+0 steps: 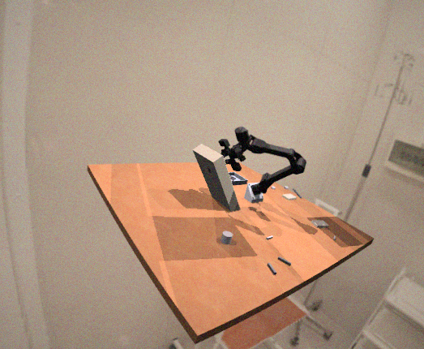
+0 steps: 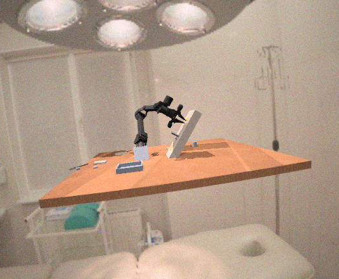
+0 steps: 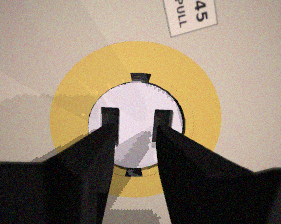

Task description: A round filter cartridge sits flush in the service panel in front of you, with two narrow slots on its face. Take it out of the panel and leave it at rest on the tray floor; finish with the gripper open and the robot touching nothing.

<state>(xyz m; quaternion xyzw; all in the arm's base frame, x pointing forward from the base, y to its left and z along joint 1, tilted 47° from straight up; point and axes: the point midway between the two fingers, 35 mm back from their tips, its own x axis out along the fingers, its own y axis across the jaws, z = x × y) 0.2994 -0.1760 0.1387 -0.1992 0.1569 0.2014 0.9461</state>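
The round filter cartridge lies 20 mm ahead of my gripper tip and 10 mm below it. Round my gripper tip: service panel: 90 mm below, 30 mm behind; tray: 440 mm behind, 260 mm to the right, 230 mm below.
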